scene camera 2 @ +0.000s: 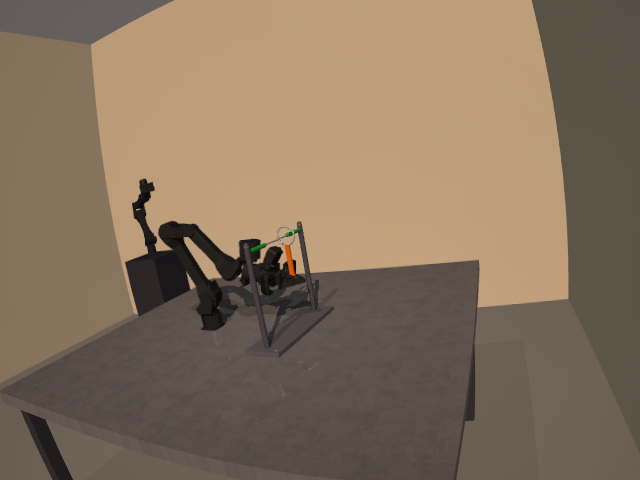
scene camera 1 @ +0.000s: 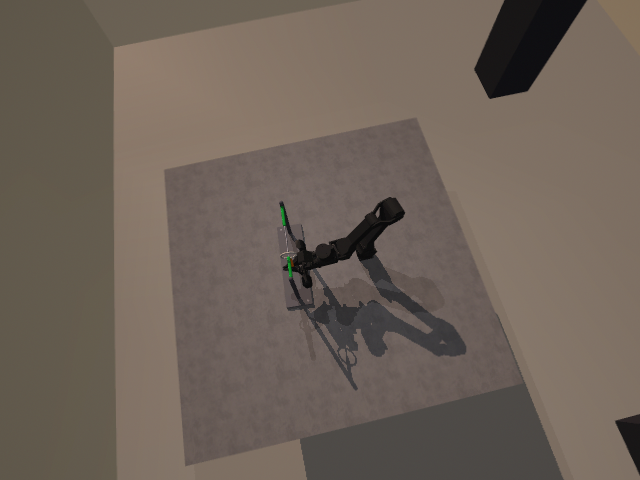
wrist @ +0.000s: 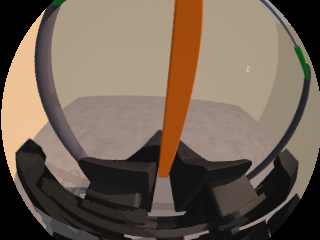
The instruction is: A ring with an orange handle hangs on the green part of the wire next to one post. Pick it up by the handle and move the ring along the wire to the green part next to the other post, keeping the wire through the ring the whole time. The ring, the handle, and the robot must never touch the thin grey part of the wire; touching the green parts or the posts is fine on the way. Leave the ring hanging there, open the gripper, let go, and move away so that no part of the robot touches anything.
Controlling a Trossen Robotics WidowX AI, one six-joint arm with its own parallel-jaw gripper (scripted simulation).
Labels:
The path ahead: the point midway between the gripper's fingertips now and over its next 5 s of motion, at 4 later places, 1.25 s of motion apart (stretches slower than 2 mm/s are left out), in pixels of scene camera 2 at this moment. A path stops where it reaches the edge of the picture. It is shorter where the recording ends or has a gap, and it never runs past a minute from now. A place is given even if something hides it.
The gripper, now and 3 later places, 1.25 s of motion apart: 304, 280; 309, 283; 296, 281; 284, 279

